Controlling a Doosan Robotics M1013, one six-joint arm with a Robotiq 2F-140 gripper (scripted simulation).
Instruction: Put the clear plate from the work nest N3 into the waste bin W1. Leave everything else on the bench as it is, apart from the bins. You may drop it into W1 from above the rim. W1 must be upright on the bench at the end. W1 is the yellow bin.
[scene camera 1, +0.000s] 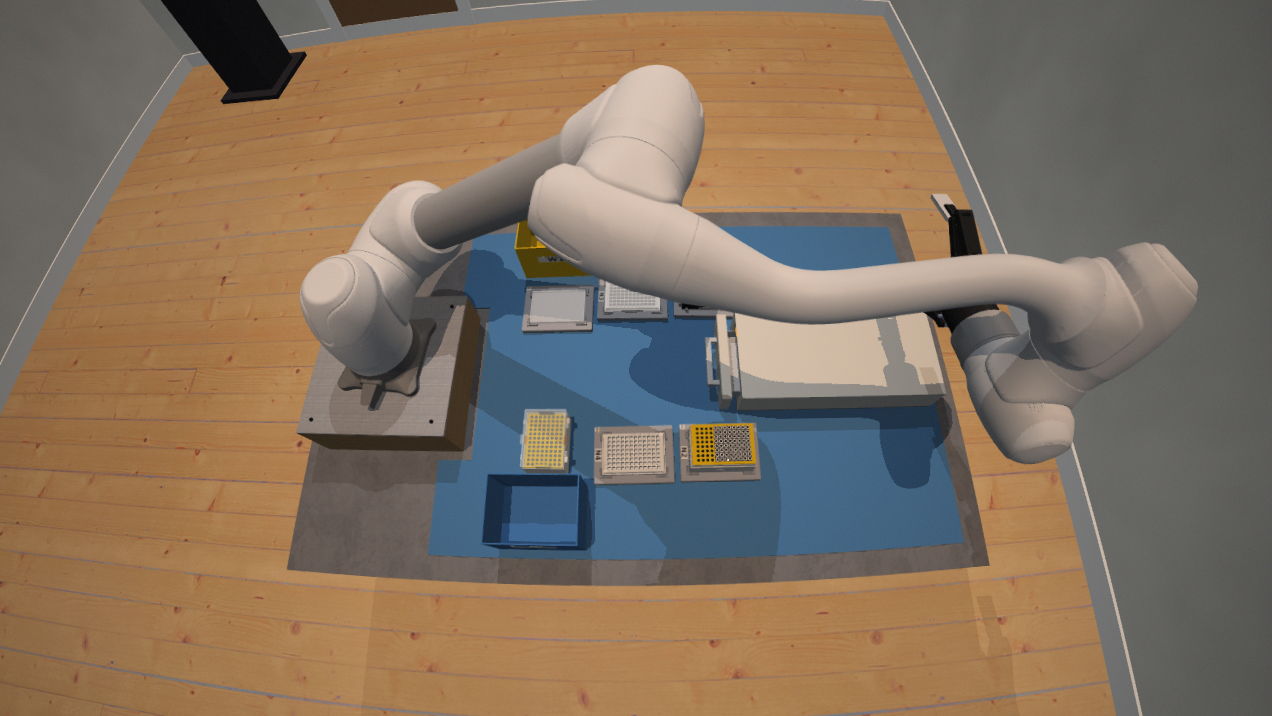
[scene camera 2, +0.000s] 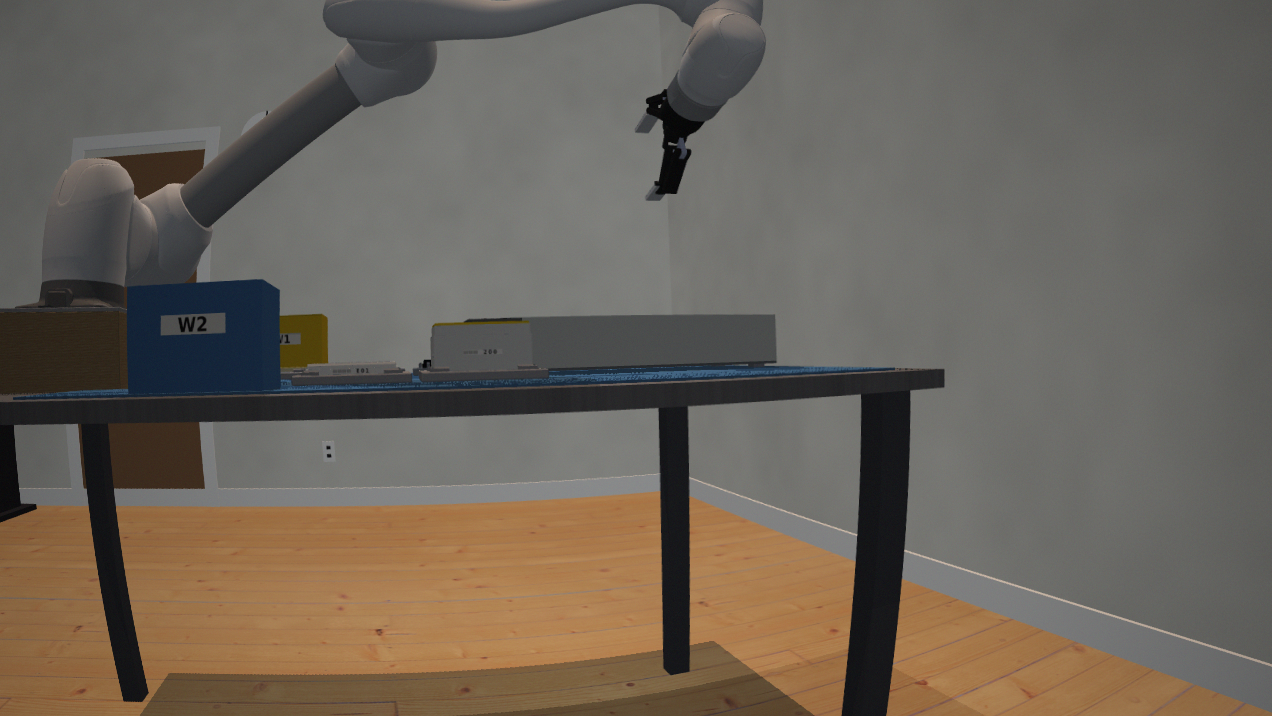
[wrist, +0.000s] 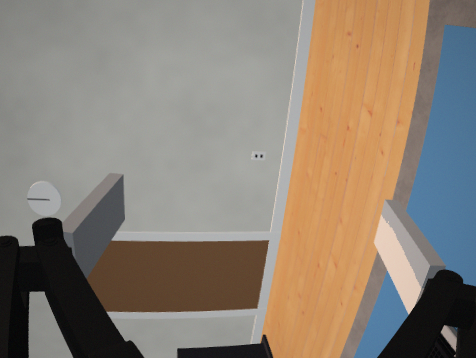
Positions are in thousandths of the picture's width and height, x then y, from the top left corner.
In view: my gripper (scene camera 2: 508, 228), a beige instrument box (scene camera 1: 699, 506), a clear plate (scene camera 1: 436, 428) and a white plate (scene camera 1: 482, 647).
The beige instrument box shows as well in scene camera 2 (scene camera 2: 441, 480). My gripper is seen too in scene camera 1 (scene camera 1: 726, 325) and in the wrist view (wrist: 533, 588). The wrist view does not show the beige instrument box: it is out of frame. The wrist view does not show the clear plate: it is out of frame.
